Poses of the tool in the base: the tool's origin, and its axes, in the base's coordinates. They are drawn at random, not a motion.
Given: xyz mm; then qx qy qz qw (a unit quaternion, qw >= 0).
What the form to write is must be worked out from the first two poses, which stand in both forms.
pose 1, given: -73.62 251.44 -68.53 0.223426 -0.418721 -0.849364 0.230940
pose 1, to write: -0.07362 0.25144 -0.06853 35.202 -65.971 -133.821
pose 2, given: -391.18 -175.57 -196.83 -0.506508 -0.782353 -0.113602 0.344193
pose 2, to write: -0.39118 -0.17557 -0.19683 -75.383 -116.436 -16.907
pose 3, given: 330.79 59.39 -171.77 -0.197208 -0.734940 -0.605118 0.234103
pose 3, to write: 0.33079 0.05939 -0.17177 -31.020 -115.601 -95.181
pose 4, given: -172.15 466.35 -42.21 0.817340 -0.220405 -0.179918 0.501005
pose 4, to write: -0.17215 0.46635 -0.04221 113.204 -30.527 -24.919
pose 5, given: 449.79 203.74 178.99 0.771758 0.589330 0.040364 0.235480
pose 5, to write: 0.44979 0.20374 0.17899 121.305 92.631 6.344
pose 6, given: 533.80 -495.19 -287.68 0.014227 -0.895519 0.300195 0.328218
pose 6, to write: 0.53380 -0.49519 -0.28768 2.134 -134.317 45.026
